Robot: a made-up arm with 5 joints.
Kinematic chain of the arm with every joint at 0, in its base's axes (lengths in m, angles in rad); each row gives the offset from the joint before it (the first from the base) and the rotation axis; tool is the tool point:
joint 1: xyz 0 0 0.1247 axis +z
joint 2: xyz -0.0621 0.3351 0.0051 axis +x
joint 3: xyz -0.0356 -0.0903 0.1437 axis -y
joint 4: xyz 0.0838 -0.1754 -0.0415 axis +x
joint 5: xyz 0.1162 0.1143 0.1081 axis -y
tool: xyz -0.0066 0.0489 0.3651
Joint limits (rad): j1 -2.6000..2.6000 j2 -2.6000..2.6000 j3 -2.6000..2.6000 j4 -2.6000..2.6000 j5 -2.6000..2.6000
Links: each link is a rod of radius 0.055 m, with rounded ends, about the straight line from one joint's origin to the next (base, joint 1, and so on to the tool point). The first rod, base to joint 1, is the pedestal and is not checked.
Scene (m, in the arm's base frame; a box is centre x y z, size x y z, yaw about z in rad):
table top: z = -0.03
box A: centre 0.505 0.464 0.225 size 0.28 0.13 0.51 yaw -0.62
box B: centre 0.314 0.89 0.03 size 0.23 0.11 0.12 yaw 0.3
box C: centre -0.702 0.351 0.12 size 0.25 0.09 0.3 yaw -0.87
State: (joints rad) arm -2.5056 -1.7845 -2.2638 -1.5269 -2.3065
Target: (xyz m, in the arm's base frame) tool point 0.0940 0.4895 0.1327
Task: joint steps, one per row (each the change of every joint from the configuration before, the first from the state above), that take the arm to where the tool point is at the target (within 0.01 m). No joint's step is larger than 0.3 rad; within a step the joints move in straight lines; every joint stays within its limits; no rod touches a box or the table.
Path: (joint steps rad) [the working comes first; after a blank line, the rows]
Joints at the target: -1.7949 -0.9886 -1.9777 -1.3989 -1.7701
Straight joint move there: touches box A.

1: 0.0279 0.2714 0.2181 0.0752 -0.0978
2: 0.0280 0.2713 0.2182 0.0752 -0.0979
3: 0.0279 0.2714 0.2181 0.0752 -0.0978
4: 0.2070 0.0495 -0.0843 -0.0786 0.2115
5: 0.2070 0.0496 -0.0844 -0.0786 0.2115
6: 0.2070 0.0495 -0.0844 -0.0785 0.2116
7: 0.0059 -0.1668 -0.1152 0.1381 0.1953

